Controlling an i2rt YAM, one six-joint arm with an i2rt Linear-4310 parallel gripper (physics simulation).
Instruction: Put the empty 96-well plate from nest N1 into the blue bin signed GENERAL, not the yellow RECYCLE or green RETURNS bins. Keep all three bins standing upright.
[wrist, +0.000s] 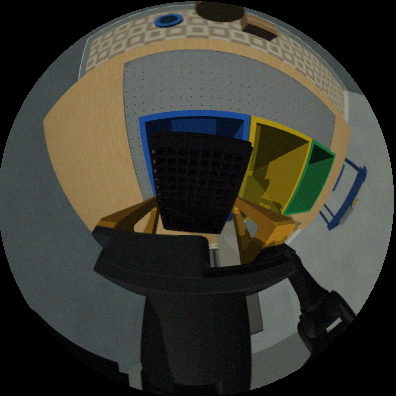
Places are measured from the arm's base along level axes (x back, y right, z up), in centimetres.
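Where they show: gripper, between the fingertips: (195, 199).
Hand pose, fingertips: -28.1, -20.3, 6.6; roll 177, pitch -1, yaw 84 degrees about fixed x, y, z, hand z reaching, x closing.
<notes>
Each offset is from my fingertips to the top centre of the thing, as dx, dy, dz. Level surfaces: height alone.
A black 96-well plate @[-0.7, +0.1, +1.7] (201, 182) is held between the two orange fingers of my gripper (195, 199), which is shut on it. The plate hangs over the blue bin @[-0.5, +0.2, -3.6] (195, 113) and hides most of its inside; the bin's far rim, left wall and part of its inner far wall show. The yellow bin @[+0.7, +13.3, -3.6] (287, 165) stands right of the blue one, and the green bin @[+2.0, +26.4, -3.6] (314, 180) stands right of the yellow one. All three bins look upright. The signs on the bins and nest N1 cannot be made out.
The bins stand on a grey perforated board @[dz -21.5] (200, 80) set on a wooden table @[dz -22.8] (82, 145). A blue frame-like object (354, 195) is at the right, past the table edge. A patterned rug (190, 32) with a blue ring-shaped item (168, 20) and a brown box (259, 27) lies beyond the table.
</notes>
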